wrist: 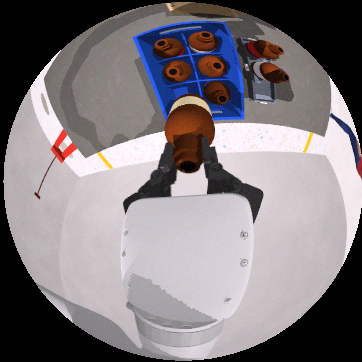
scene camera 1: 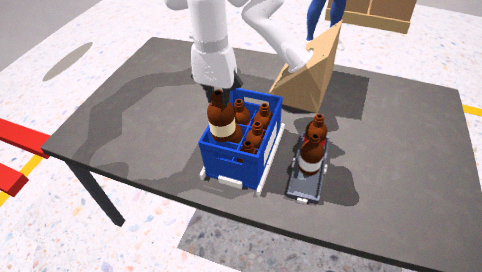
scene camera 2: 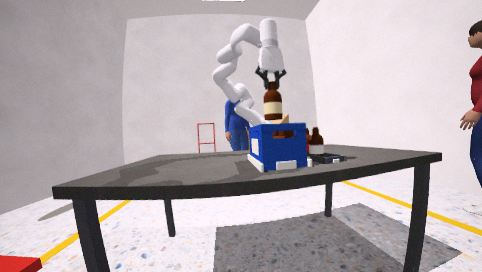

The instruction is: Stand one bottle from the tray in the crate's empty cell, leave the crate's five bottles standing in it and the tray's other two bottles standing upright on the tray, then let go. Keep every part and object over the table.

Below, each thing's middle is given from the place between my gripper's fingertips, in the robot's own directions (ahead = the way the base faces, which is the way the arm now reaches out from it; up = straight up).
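Cream-labelled bottle (scene camera 1: 221, 118): 50 mm below my hand.
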